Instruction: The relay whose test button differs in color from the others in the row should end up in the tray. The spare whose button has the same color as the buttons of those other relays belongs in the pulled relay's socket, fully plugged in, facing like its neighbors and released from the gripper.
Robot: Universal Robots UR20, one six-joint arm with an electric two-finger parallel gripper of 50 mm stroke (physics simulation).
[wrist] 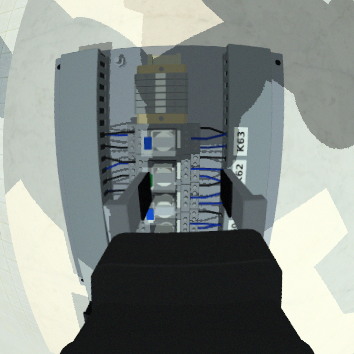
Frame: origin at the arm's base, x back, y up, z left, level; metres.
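Where they show: gripper, fingertip midpoint: [185,184].
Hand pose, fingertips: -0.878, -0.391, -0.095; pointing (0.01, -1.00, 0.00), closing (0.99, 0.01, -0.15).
Each offset is from my fingertips to the top centre of the thing, as dx, dy, dz. "pt": to the spot under its first point.
A row of clear relays runs down the middle of the panel in the wrist view. The top relay {-0.025, -0.021, -0.025} [163,142] has a blue test button and sits beside label K63. The relay below it {-0.022, -0.021, +0.005} [162,176] has a green button, partly covered by the left finger, and sits level with label K62. The third relay {-0.019, -0.021, +0.035} [164,206] has a blue button. A further relay {-0.015, -0.021, +0.065} [165,228] is mostly hidden by the gripper body, its button not visible. My gripper [185,184] is open and empty, its fingers seen on either side of the row. The spares and the tray cannot be made out.
A grey wiring duct {-0.101, -0.048, +0.040} [77,140] stands left of the row and another duct {+0.063, -0.048, +0.024} [252,110] right of it, with blue and black wires between. A terminal block {-0.029, -0.044, -0.065} [160,95] with tan ends lies above the relays. A small dark edge {pt -0.119, -0.063, +0.237} [88,311] shows at lower left beside the gripper body.
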